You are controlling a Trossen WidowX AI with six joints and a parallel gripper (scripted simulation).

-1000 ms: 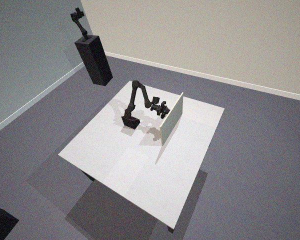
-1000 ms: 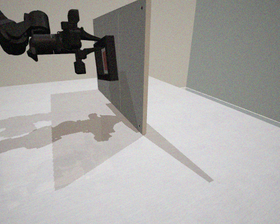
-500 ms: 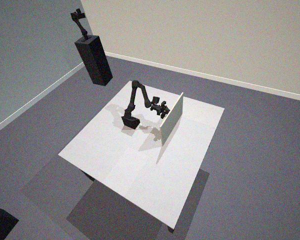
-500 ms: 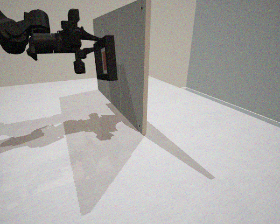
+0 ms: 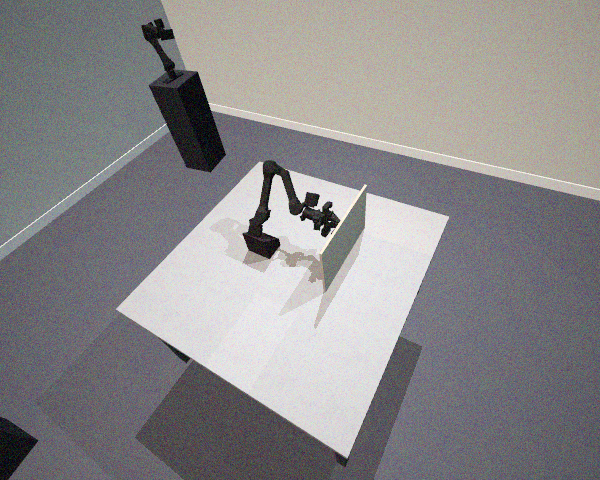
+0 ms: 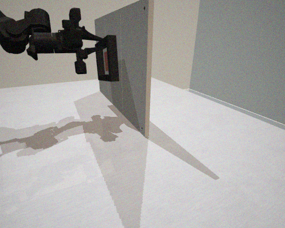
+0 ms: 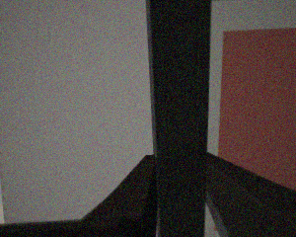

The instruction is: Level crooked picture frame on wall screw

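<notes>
Now: the picture frame 50 mm below my gripper tip and 10 mm to the right of it. The rest, counted from my gripper tip: wall panel (60 mm below, 20 mm to the right, 20 mm ahead).
</notes>
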